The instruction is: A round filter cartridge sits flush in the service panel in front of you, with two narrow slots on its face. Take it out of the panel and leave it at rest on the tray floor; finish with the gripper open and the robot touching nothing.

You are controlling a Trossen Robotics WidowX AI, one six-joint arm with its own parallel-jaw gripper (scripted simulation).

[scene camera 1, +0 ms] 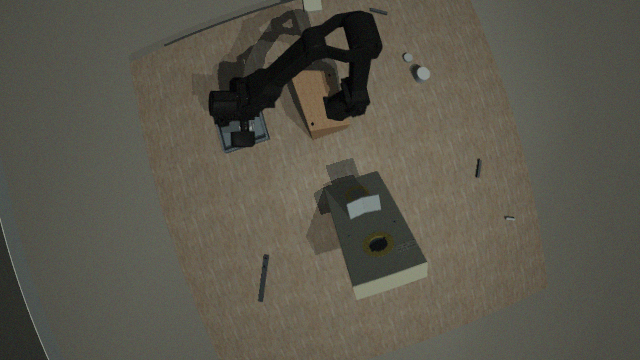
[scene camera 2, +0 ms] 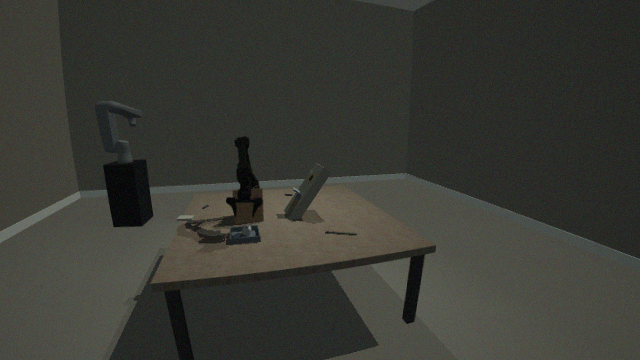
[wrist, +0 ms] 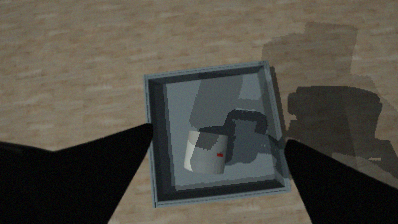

Scene:
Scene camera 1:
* my gripper: 234,118
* sloped service panel: 380,252

